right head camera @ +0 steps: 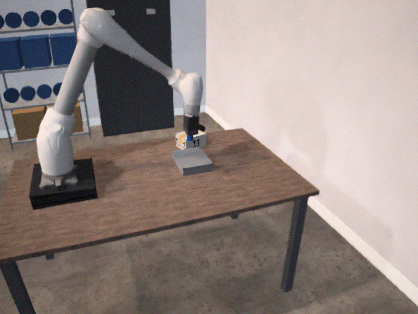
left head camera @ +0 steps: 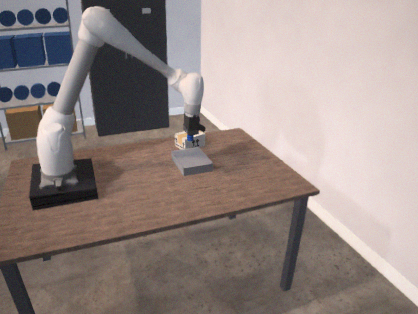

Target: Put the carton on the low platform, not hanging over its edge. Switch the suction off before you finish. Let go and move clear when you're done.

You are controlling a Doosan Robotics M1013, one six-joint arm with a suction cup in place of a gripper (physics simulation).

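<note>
The carton, white with an orange-tan top and dark arrow marks, stands upright on the table just behind the low platform. The low platform is a flat grey block with a bare top. My gripper, a blue suction cup under a black mount, points straight down. In both views it overlaps the front part of the carton's top and hides some of it. Whether the cup touches the carton cannot be made out. I see nothing lifted by the cup.
The brown wooden table ends close behind the carton. The arm's black base block stands at the left. A shelf rack with blue bins and a dark cabinet stand behind the table. A pale wall runs along the right.
</note>
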